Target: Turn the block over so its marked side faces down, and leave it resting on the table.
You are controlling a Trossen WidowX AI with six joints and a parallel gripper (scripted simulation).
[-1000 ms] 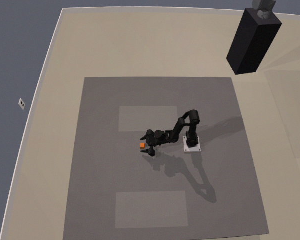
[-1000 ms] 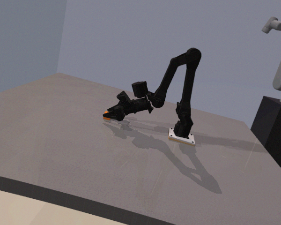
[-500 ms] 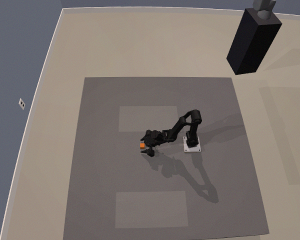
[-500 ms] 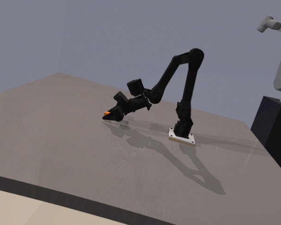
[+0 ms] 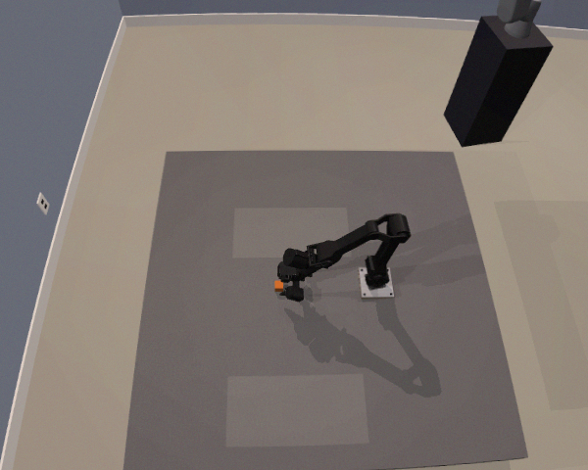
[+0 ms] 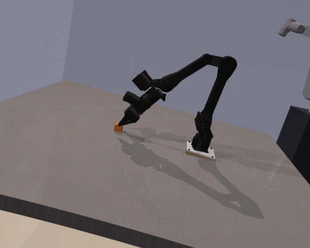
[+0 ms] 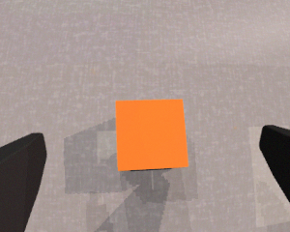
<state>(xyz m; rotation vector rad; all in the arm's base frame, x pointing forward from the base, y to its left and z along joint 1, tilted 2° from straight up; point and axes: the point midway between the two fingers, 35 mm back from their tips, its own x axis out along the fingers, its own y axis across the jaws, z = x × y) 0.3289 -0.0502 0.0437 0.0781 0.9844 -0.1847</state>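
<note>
Now: the orange block 2 cm below my gripper tip.
</note>
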